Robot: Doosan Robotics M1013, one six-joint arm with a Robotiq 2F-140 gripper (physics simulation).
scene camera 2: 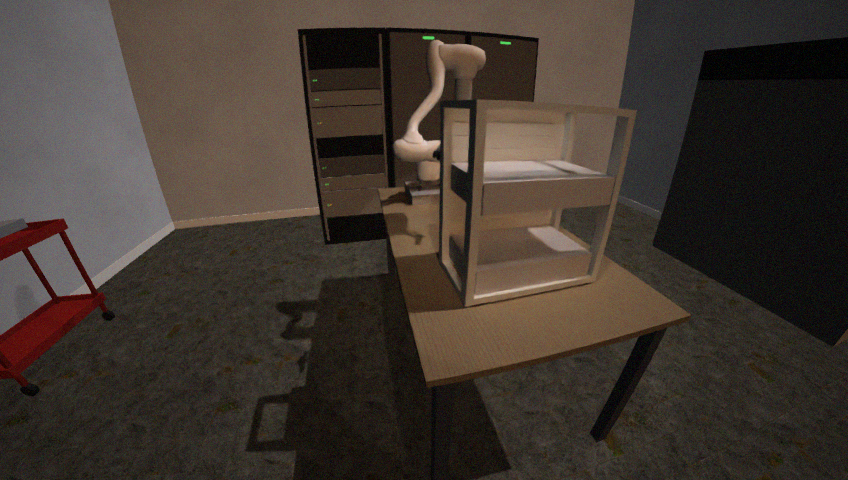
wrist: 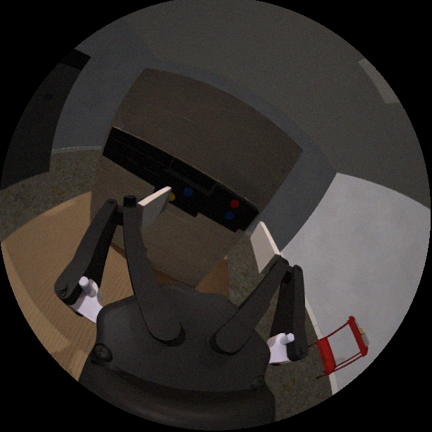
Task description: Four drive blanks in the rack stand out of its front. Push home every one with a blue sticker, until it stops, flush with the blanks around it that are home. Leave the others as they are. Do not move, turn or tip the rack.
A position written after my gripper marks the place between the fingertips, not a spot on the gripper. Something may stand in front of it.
Observation:
In view: my gripper (wrist: 212, 213) and a rack (scene camera 2: 503, 182).
The rack is seen too in the wrist view (wrist: 211, 205).

